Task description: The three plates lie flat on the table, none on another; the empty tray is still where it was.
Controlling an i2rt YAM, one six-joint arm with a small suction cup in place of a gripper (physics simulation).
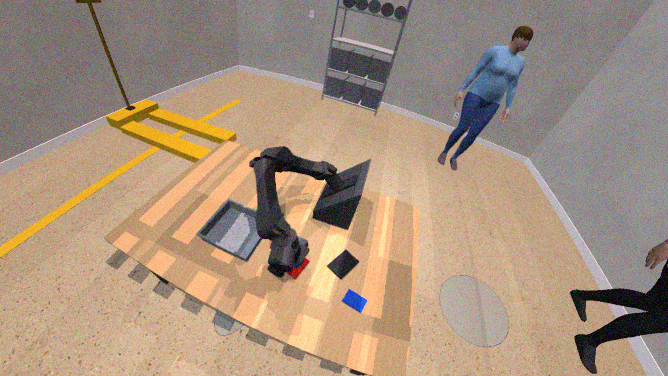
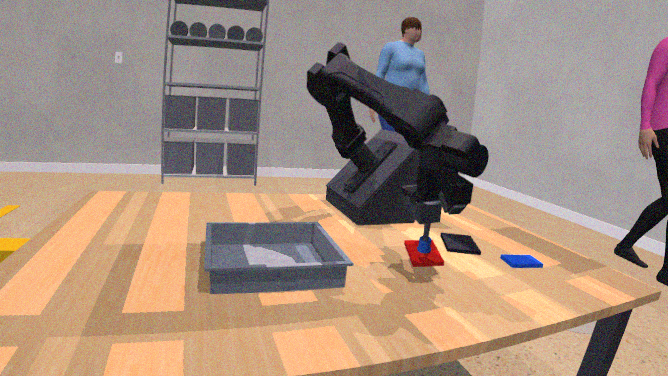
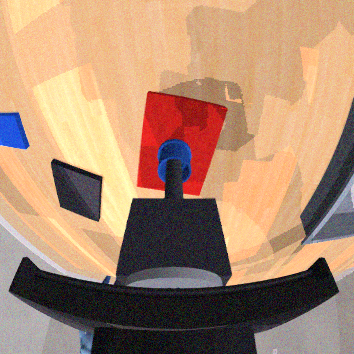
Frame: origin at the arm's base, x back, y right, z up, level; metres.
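Seen in the pictures: hand at its tool point: (image 1: 297, 265) (image 2: 423, 254) (image 3: 173, 148); arm's base at its link origin: (image 1: 339, 187) (image 2: 371, 167).
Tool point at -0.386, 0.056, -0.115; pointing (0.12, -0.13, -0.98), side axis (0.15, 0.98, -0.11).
Observation:
Offsets run from my tool point to a thing's top centre, as dx, dy, dz.
A red plate @[-0.003, +0.004, +0.019] (image 1: 302, 268) (image 2: 429, 259) (image 3: 200, 133) lies low at the table surface, right of the tray. My suction cup (image 2: 424, 245) (image 3: 174, 154) presses on its middle and grips it. A black plate @[+0.085, -0.176, -0.017] (image 1: 342, 263) (image 2: 460, 243) (image 3: 77, 189) lies flat just beside the red one, apart from it. A blue plate @[-0.055, -0.255, -0.016] (image 1: 354, 300) (image 2: 521, 260) (image 3: 11, 130) lies flat farther out toward the table edge. No plate lies on another. The empty grey tray @[+0.059, +0.308, +0.024] (image 1: 212, 217) (image 2: 277, 277) (image 3: 330, 189) stands on the table on the other side of the arm.
The arm's dark wedge base (image 1: 340, 202) (image 2: 374, 194) stands behind the plates. A person in blue (image 1: 488, 89) (image 2: 403, 60) stands on the floor beyond the table. A shelf rack (image 1: 327, 69) (image 2: 166, 101) stands at the wall. Yellow beams (image 1: 164, 139) lie on the floor.

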